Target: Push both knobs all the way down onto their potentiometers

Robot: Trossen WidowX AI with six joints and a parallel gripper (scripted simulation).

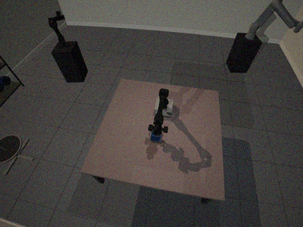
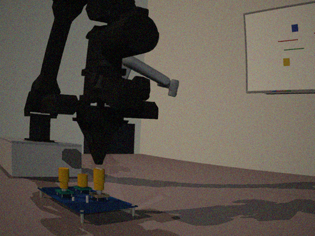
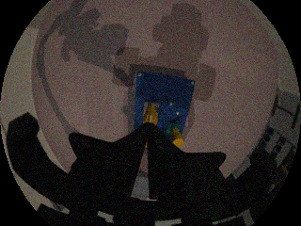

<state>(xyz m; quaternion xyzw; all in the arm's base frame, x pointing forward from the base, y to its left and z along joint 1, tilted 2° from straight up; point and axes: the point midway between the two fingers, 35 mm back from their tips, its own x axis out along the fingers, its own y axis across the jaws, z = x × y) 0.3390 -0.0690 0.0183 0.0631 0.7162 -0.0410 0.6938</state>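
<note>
My gripper tip is 20 mm above the knob. Also, from my gripper tip: green potentiometer (40 mm behind, 40 mm to the right, 40 mm below).
</note>
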